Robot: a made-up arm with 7 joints. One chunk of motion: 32 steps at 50 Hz.
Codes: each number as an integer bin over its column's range. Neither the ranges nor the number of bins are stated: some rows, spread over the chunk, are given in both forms.
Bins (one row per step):
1: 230 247 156 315 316 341 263
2: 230 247 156 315 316 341 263
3: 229 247 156 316 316 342 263
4: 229 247 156 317 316 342 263
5: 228 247 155 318 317 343 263
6: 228 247 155 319 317 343 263
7: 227 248 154 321 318 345 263
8: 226 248 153 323 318 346 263
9: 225 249 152 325 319 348 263
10: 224 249 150 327 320 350 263
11: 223 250 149 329 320 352 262
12: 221 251 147 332 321 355 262
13: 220 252 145 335 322 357 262
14: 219 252 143 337 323 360 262
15: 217 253 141 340 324 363 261
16: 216 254 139 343 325 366 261
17: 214 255 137 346 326 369 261
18: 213 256 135 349 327 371 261
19: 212 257 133 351 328 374 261
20: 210 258 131 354 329 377 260
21: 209 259 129 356 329 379 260
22: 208 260 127 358 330 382 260
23: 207 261 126 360 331 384 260
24: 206 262 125 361 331 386 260
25: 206 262 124 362 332 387 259
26: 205 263 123 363 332 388 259
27: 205 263 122 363 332 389 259
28: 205 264 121 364 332 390 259
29: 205 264 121 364 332 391 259
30: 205 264 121 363 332 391 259
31: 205 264 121 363 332 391 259
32: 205 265 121 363 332 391 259
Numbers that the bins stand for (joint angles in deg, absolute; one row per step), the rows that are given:
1: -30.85 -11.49 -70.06 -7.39 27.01 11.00 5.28
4: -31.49 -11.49 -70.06 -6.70 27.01 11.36 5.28
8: -33.44 -11.02 -72.18 -4.61 28.32 12.79 5.28
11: -35.38 -10.06 -74.99 -2.53 29.63 14.92 4.58
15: -39.27 -8.64 -80.63 1.30 32.25 18.85 3.87
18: -41.86 -7.21 -84.85 4.43 34.21 21.70 3.87
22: -45.10 -5.31 -90.48 7.56 36.18 25.62 3.17
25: -46.40 -4.36 -92.60 8.95 37.49 27.40 2.46
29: -47.05 -3.41 -94.71 9.64 37.49 28.83 2.46
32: -47.05 -2.93 -94.71 9.29 37.49 28.83 2.46
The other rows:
2: -30.85 -11.49 -70.06 -7.39 27.01 11.00 5.28
3: -31.49 -11.49 -70.06 -7.04 27.01 11.36 5.28
5: -32.14 -11.49 -70.77 -6.35 27.67 11.72 5.28
6: -32.14 -11.49 -70.77 -6.00 27.67 11.72 5.28
7: -32.79 -11.02 -71.47 -5.31 28.32 12.43 5.28
9: -34.09 -10.54 -72.88 -3.92 28.98 13.50 5.28
10: -34.74 -10.54 -74.29 -3.22 29.63 14.21 5.28
12: -36.68 -9.59 -76.40 -1.48 30.29 15.99 4.58
13: -37.33 -9.11 -77.81 -0.44 30.94 16.71 4.58
14: -37.98 -9.11 -79.22 0.26 31.59 17.78 4.58
16: -39.92 -8.16 -82.03 2.34 32.90 19.92 3.87
17: -41.22 -7.69 -83.44 3.38 33.56 20.99 3.87
19: -42.51 -6.74 -86.26 5.12 34.87 22.77 3.87
20: -43.81 -6.26 -87.67 6.16 35.52 23.84 3.17
21: -44.46 -5.79 -89.07 6.86 35.52 24.55 3.17
23: -45.75 -4.84 -91.19 8.25 36.83 26.33 3.17
24: -46.40 -4.36 -91.89 8.60 36.83 27.05 3.17
26: -47.05 -3.88 -93.30 9.29 37.49 27.76 2.46
27: -47.05 -3.88 -94.00 9.29 37.49 28.12 2.46
28: -47.05 -3.41 -94.71 9.64 37.49 28.47 2.46
30: -47.05 -3.41 -94.71 9.29 37.49 28.83 2.46
31: -47.05 -3.41 -94.71 9.29 37.49 28.83 2.46

